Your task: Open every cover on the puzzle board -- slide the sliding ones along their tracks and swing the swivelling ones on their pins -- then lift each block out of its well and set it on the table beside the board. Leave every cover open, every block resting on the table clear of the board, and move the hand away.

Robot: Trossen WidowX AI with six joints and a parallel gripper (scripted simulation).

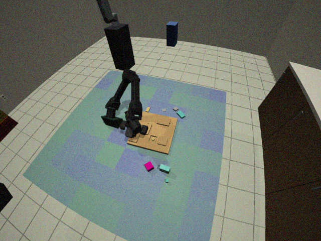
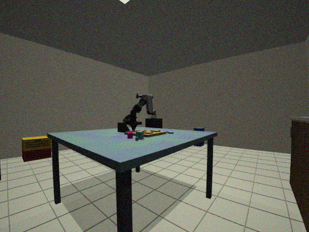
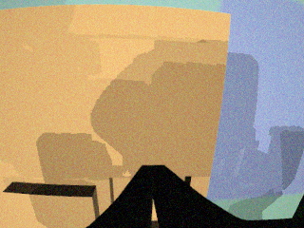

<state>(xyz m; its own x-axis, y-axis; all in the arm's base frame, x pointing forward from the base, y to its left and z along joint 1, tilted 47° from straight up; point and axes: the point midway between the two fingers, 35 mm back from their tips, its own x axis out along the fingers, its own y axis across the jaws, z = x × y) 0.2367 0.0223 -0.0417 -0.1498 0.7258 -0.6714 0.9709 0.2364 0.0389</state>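
Now: gripper tip 9 cm short of the tan puzzle board and 7 cm to the right of it. Round my gripper tip: cyan block 30 cm ahead, 14 cm to the right; then oblong orange block 5 cm behind, 25 cm to the left, 2 cm below; then magenta block 20 cm ahead, 16 cm to the right.
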